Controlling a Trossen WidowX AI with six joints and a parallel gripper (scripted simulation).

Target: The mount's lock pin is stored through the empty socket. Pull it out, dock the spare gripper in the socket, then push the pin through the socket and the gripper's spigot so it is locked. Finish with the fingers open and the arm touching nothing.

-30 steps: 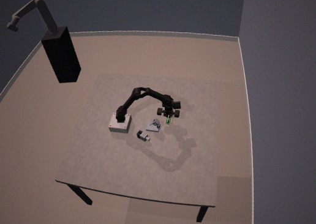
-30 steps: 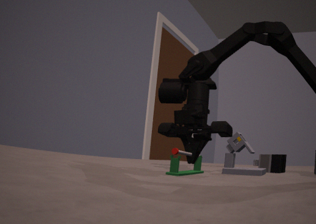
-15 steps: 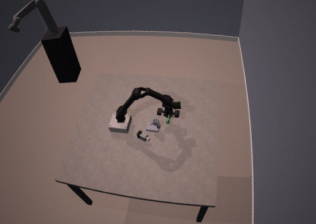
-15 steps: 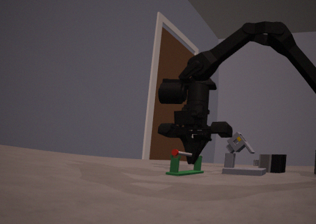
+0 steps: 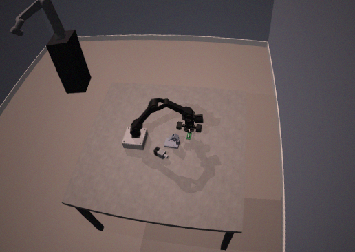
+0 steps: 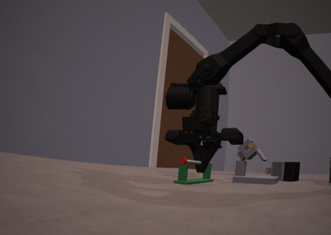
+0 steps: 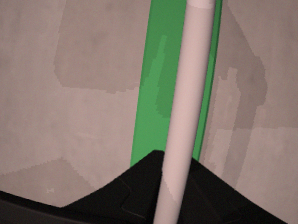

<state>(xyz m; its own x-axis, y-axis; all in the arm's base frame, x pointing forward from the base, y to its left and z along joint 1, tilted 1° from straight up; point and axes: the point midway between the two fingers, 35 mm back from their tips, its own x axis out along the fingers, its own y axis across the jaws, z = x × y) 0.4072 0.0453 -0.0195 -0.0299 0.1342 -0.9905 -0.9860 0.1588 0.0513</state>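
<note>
My gripper tip is 20 mm to the right of the green cradle. Round my gripper tip: grey mount: 110 mm behind, 90 mm to the right, 30 mm above; spare gripper: 200 mm behind, 200 mm to the right, 10 mm above.
</note>
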